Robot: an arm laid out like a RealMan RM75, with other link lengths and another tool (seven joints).
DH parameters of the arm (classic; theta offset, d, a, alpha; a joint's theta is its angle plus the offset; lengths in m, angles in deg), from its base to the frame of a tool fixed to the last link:
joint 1: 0 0.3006 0 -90
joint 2: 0 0 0 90
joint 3: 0 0.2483 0 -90
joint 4: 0 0 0 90
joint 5: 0 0.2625 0 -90
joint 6: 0 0 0 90
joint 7: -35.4 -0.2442 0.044 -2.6
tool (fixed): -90 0.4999 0 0
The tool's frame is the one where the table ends.
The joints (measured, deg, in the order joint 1, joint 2, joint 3, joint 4, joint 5, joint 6, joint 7), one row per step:
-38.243, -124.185, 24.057, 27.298, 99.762, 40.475, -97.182
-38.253, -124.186, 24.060, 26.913, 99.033, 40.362, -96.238
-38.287, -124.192, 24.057, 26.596, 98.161, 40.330, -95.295
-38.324, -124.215, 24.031, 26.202, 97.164, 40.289, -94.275
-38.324, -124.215, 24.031, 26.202, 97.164, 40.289, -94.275
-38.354, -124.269, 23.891, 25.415, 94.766, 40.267, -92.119
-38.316, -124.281, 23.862, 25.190, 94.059, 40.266, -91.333
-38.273, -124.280, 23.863, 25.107, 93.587, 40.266, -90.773
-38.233, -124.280, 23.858, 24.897, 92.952, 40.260, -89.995
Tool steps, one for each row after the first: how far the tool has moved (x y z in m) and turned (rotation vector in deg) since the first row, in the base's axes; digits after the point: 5 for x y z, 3 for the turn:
-0.00003, -0.00031, -0.00083, 0.183, 0.133, -0.079
0.00062, -0.00026, -0.00088, 0.488, 0.160, -0.240
0.00116, -0.00036, -0.00125, 0.824, 0.103, -0.358
0.00116, -0.00036, -0.00125, 0.824, 0.103, -0.358
0.00170, -0.00067, -0.00065, 1.802, -0.263, -0.488
0.00154, -0.00103, -0.00041, 2.088, -0.217, -0.544
0.00141, -0.00117, 0.00029, 2.321, -0.097, -0.611
0.00123, -0.00151, 0.00050, 2.565, 0.030, -0.682

